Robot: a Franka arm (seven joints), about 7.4 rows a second.
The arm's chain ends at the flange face. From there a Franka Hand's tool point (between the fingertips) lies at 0.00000 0.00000 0.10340 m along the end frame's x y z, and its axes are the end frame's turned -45 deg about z.
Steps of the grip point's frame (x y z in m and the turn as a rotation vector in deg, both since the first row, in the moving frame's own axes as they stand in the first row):
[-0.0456, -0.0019, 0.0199, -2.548, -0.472, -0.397]
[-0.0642, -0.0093, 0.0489, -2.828, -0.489, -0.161]
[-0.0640, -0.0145, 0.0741, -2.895, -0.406, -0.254]
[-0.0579, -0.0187, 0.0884, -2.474, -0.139, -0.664]
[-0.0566, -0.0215, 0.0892, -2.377, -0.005, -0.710]
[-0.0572, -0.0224, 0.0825, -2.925, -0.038, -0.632]
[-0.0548, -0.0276, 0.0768, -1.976, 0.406, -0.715]
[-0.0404, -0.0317, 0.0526, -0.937, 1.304, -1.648]
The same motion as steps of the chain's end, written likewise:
[-0.0362, 0.0271, 0.0200, -2.135, 1.468, -0.397]
[-0.0550, 0.0346, 0.0490, -2.345, 1.654, -0.161]
[-0.0587, 0.0308, 0.0742, -2.334, 1.760, -0.254]
[-0.0572, 0.0244, 0.0885, -1.848, 1.651, -0.664]
[-0.0583, 0.0218, 0.0893, -1.684, 1.677, -0.710]
[-0.0600, 0.0208, 0.0826, -2.095, 2.041, -0.632]
[-0.0613, 0.0172, 0.0769, -1.110, 1.684, -0.715]
[-0.0538, 0.0067, 0.0526, 0.260, 1.585, -1.648]

